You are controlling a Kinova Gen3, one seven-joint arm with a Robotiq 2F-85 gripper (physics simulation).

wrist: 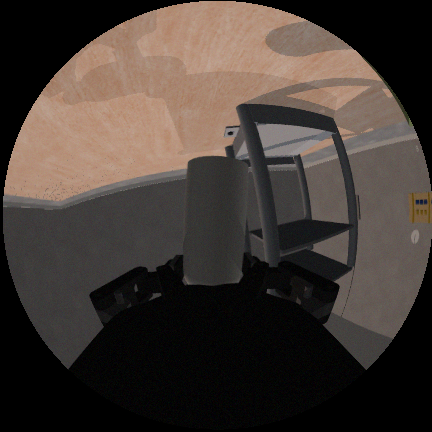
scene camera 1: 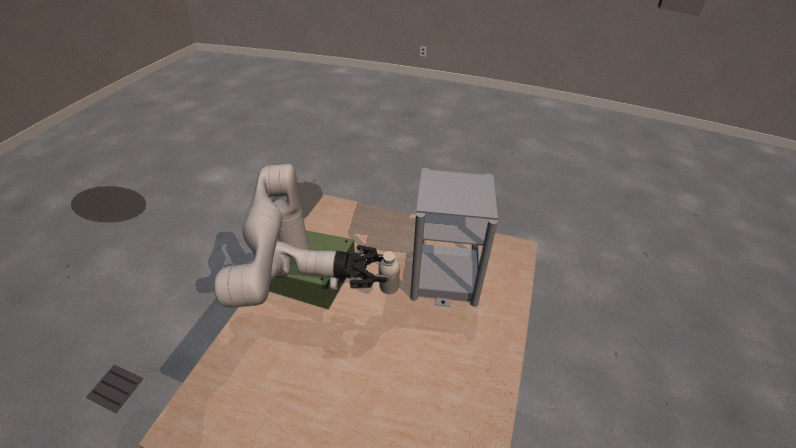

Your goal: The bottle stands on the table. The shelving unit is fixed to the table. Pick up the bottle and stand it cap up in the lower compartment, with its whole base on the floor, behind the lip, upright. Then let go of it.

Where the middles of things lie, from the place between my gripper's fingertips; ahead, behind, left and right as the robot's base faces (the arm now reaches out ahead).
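Grey shelving unit (scene camera 1: 454, 207), from my hand: 21 cm to the left, 17 cm ahead, 4 cm below. Pale bottle (wrist: 215, 199): 2 cm below my hand, 1 cm to the left of it.
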